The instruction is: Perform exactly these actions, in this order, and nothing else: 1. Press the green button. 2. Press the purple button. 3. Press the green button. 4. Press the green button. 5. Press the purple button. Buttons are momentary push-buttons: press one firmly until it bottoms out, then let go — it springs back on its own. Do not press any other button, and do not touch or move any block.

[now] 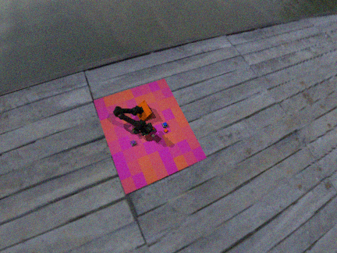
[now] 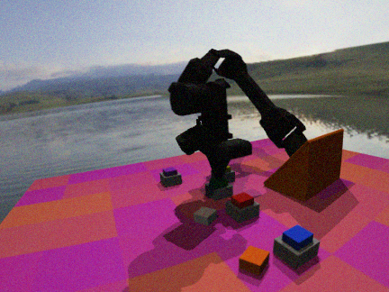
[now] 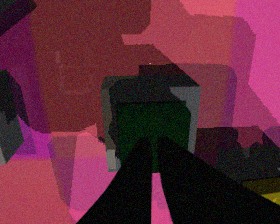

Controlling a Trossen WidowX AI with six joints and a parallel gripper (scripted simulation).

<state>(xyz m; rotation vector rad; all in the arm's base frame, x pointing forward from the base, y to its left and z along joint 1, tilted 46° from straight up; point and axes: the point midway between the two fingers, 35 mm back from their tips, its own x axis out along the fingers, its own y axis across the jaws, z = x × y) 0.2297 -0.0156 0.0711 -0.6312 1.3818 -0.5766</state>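
Right now the purple button is 7 cm ahead of my gripper tip, 14 cm to the right of it and 1 cm below it. Also, from my gripper tip: red button 1 cm ahead, 10 cm to the left, 1 cm below; green button 1 cm below; yellow button 6 cm behind, 8 cm to the right, 1 cm below.
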